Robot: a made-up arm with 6 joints.
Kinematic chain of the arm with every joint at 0, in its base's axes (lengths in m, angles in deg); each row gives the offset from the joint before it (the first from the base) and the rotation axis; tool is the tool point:
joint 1: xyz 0 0 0.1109 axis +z
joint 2: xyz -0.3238 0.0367 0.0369 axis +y
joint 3: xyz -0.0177 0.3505 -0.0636 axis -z
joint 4: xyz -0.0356 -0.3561 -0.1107 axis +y
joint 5: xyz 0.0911 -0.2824 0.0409 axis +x
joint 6: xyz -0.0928 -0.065 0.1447 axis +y
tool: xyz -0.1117 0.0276 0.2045
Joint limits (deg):
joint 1: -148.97..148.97
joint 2: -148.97..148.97
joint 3: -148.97..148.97
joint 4: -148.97..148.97
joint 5: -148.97..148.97
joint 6: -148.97..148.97
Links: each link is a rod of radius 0.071 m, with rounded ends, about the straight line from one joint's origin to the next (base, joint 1, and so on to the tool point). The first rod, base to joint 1, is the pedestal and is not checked.
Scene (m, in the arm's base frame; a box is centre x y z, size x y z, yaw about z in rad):
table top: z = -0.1
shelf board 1: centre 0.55 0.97 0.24 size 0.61 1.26 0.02 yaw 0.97
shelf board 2: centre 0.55 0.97 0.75 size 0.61 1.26 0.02 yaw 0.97
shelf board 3: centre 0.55 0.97 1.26 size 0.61 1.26 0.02 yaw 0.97
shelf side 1: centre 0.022 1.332 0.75 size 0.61 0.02 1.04 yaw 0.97
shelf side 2: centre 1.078 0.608 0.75 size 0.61 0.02 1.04 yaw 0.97
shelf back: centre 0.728 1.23 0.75 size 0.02 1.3 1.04 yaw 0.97
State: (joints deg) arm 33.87 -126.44 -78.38 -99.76 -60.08 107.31
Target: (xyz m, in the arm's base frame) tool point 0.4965 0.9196 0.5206
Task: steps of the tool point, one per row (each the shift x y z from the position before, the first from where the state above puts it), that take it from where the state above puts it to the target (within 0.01 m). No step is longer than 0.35 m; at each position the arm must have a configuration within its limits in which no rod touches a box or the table.
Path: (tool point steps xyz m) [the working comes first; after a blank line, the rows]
Joints at the target: -8.00 -61.07 -148.97 -148.97 30.71 48.43
Straight joint move there: touches shelf board 2.

1: 0.0868 0.0910 0.1064
2: 0.1300 0.1214 0.0893
3: 0.1674 0.1601 0.0409
4: 0.1824 0.1948 -0.0419
5: 0.1568 0.2117 -0.1441
6: 0.0884 0.1463 0.0357
7: 0.0962 0.1457 0.0021
8: 0.1059 0.1319 -0.0379

